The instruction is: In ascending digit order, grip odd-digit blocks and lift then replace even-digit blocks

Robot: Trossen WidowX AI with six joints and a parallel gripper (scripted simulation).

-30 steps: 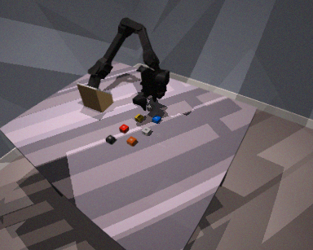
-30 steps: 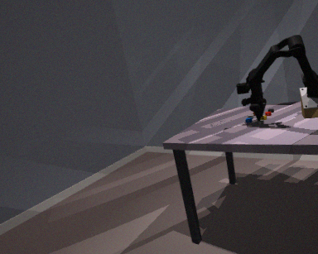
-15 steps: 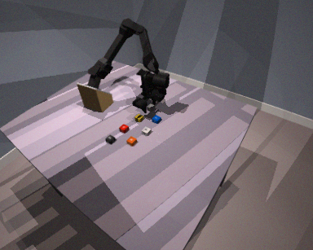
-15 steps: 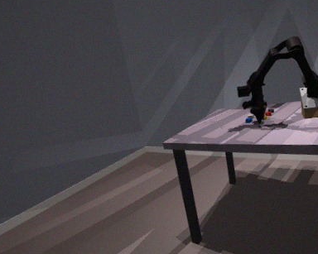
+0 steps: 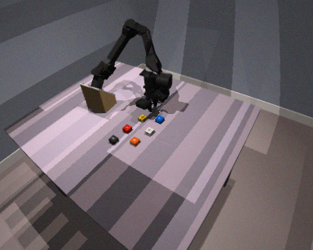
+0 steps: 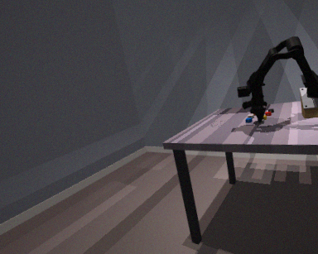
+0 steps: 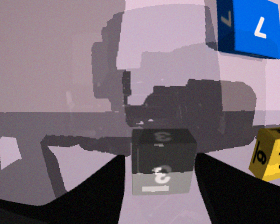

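Now: gripper tip right at the grey block. The rest, counted from my gripper tip: white block: 13 cm to the right, 10 cm ahead; yellow block: 9 cm to the right, 1 cm ahead; blue block: 8 cm ahead, 4 cm to the right.
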